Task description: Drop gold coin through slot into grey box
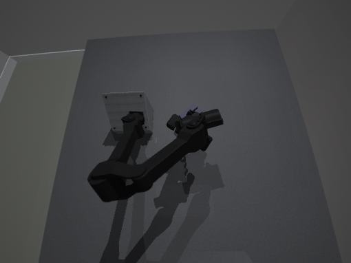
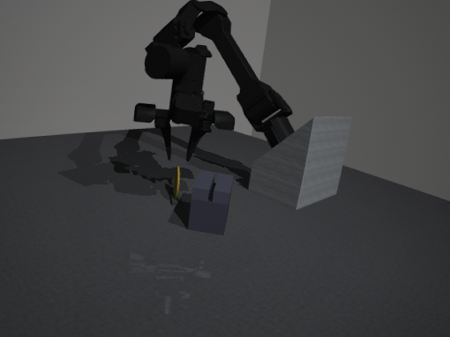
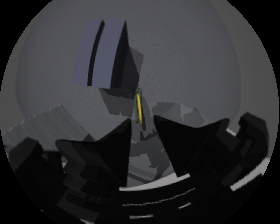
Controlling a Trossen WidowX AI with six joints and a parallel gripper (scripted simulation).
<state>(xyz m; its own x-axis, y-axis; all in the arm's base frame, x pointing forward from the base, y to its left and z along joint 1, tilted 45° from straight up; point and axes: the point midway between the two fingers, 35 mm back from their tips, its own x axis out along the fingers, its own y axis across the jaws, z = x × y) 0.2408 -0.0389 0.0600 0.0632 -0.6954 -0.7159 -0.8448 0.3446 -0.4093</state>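
Now: the gold coin 4 cm below my gripper tip.
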